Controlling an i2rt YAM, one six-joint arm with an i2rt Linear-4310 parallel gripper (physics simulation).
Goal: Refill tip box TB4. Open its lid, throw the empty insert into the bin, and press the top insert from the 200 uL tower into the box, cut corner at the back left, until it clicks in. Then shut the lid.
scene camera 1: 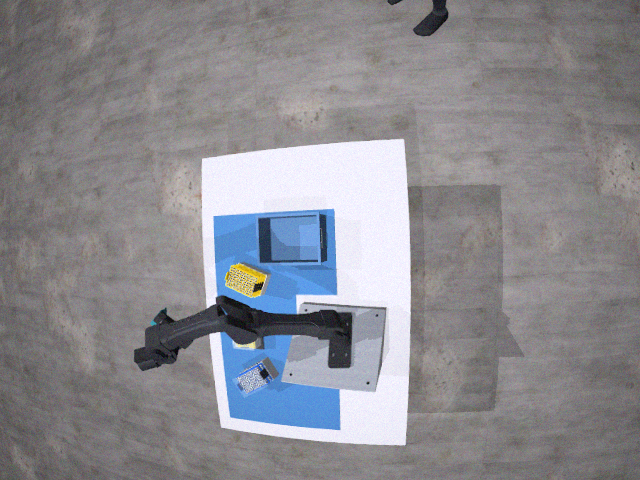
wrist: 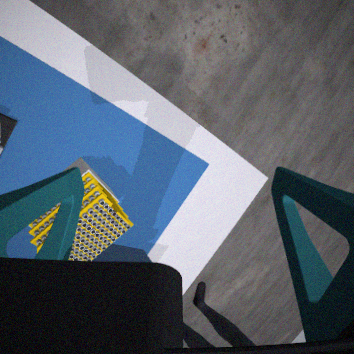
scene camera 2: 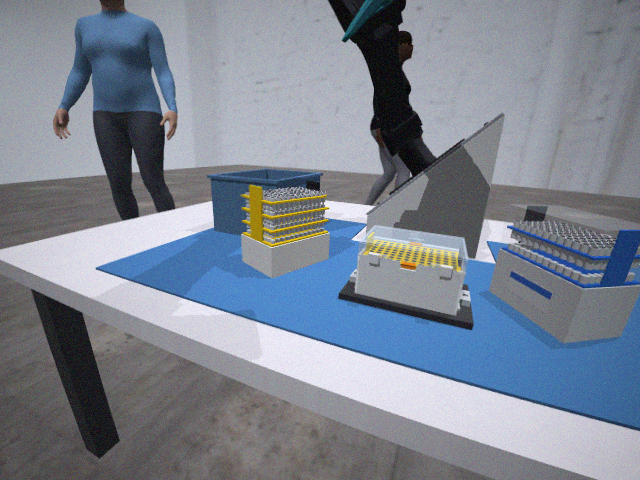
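Note:
The tip box (scene camera 1: 246, 345) (scene camera 2: 409, 284) stands in a dark holder on the blue mat, its clear lid shut over a yellow insert with empty holes. In the overhead view the arm hides much of it. The yellow tower (scene camera 1: 244, 280) (scene camera 2: 285, 219) (wrist: 102, 222) holds several stacked inserts full of tips on a pale base. The blue bin (scene camera 1: 289, 216) (scene camera 2: 232, 204) stands behind it. My gripper (wrist: 177, 177) is open and empty, high up and out past the table's edge. The left finger overlaps the yellow tower in the wrist view. No TB4 label is legible.
A blue tower (scene camera 1: 253, 378) (scene camera 2: 558, 294) with tip inserts stands on the other side of the box. The arm's grey base plate (scene camera 1: 364, 356) lies beside the mat (scene camera 1: 310, 408) (scene camera 2: 180, 289). Two people stand beyond the table.

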